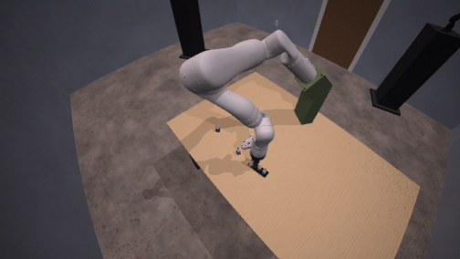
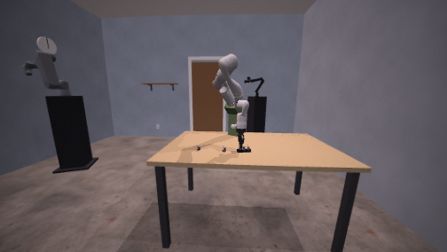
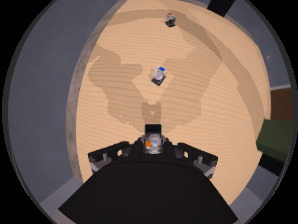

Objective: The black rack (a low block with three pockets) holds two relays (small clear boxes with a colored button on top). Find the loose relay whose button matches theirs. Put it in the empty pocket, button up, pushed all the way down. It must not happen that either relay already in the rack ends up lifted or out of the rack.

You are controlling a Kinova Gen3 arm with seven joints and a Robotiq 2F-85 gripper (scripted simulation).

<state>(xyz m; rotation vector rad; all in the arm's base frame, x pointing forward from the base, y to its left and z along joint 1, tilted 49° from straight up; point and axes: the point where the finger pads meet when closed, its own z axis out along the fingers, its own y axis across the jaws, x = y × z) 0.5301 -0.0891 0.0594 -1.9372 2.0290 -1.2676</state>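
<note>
The rack is 4 cm below my hand, 3 cm to the left of it and 1 cm ahead of it.
</note>
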